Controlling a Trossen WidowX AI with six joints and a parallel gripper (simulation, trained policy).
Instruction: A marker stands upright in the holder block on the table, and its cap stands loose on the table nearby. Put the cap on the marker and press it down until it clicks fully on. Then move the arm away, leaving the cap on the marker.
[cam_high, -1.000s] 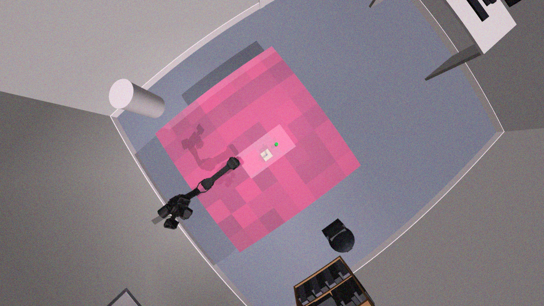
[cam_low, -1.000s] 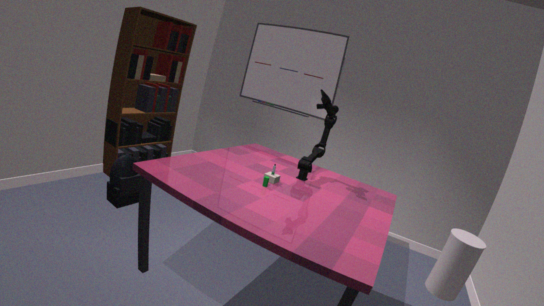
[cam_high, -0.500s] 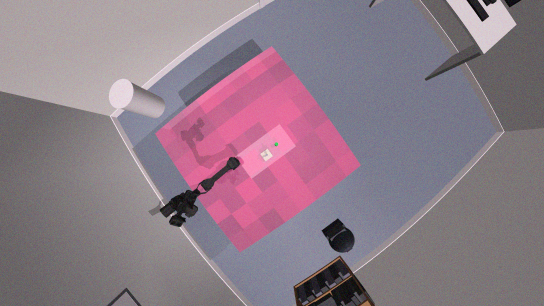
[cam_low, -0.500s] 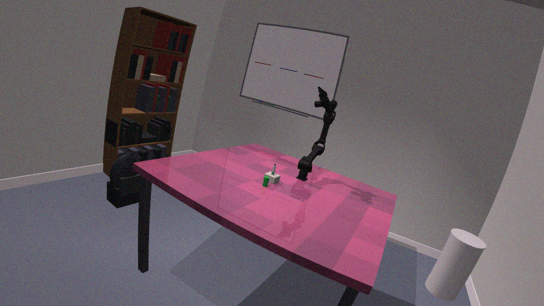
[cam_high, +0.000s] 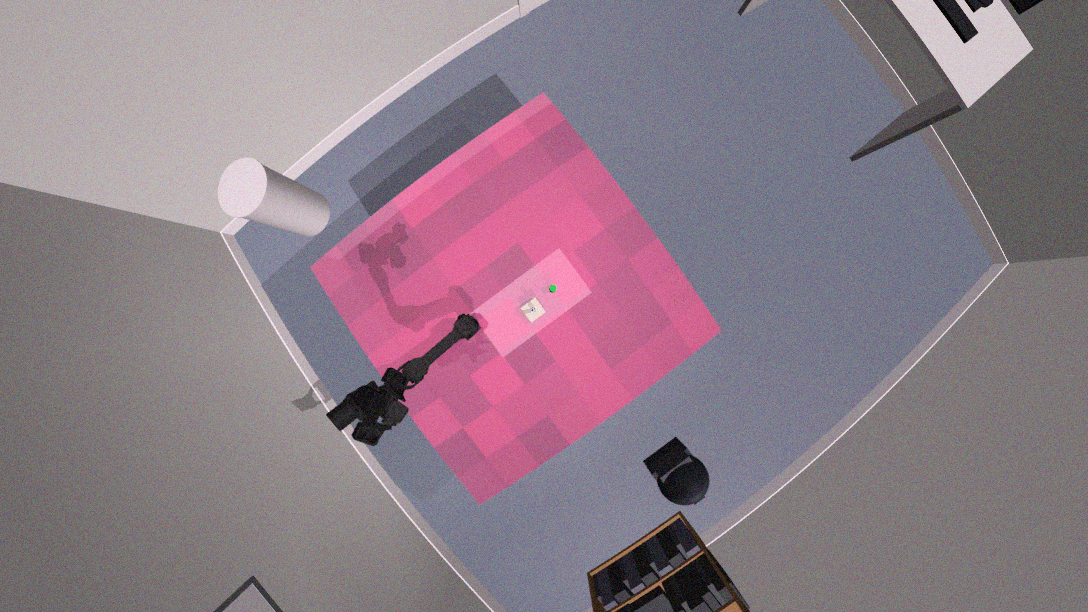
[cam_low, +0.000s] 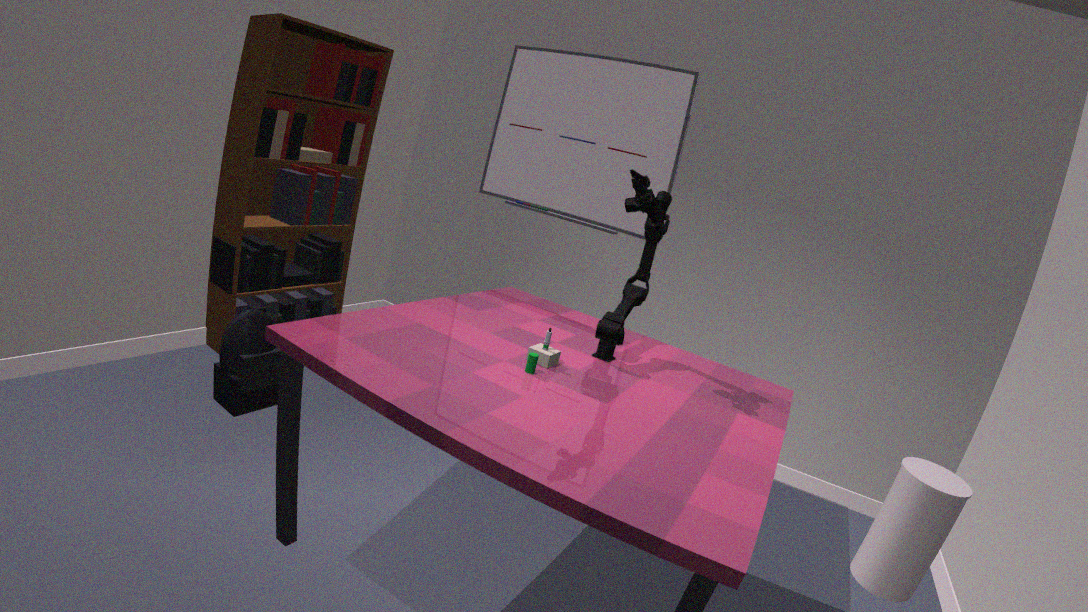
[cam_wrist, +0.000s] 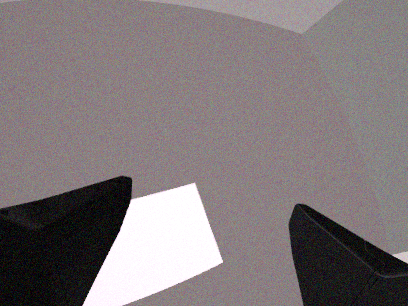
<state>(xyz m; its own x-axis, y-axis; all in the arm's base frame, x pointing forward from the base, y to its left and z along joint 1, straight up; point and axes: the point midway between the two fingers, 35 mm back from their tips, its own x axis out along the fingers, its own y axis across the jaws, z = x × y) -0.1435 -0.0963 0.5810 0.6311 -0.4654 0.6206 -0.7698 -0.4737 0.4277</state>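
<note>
My gripper tip is now 580 mm above the green cap, 490 mm short of it and 40 mm to the right of it. Also, from my gripper tip: white holder block: 580 mm below, 370 mm ahead, 10 mm to the left.
</note>
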